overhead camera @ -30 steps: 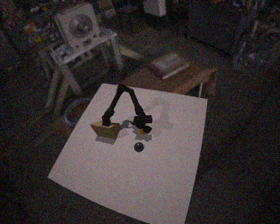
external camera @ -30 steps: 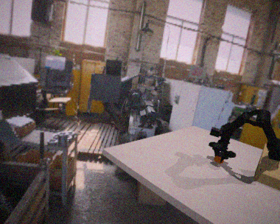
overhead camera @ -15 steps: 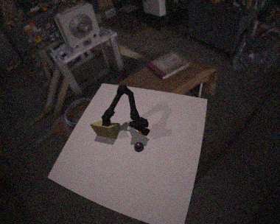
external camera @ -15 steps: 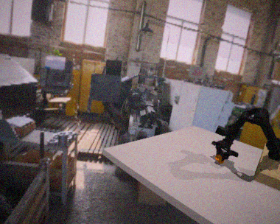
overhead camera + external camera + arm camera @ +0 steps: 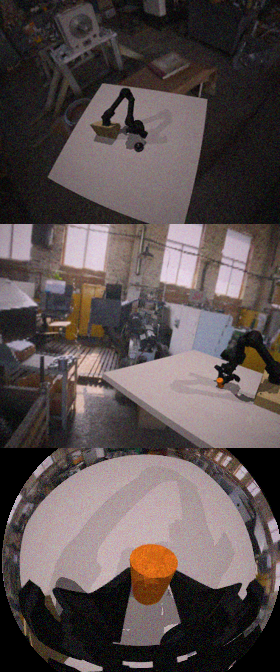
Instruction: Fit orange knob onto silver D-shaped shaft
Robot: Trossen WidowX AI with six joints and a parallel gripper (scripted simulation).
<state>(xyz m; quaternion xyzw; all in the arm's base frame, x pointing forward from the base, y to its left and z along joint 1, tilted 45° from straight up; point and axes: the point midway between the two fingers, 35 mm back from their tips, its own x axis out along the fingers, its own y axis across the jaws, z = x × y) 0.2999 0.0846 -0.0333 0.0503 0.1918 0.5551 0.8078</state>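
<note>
Now: the round dark pedestal 15 cm to the right of my gripper tip. The rest, counted from my gripper tip: orange knob (1 cm above).
</note>
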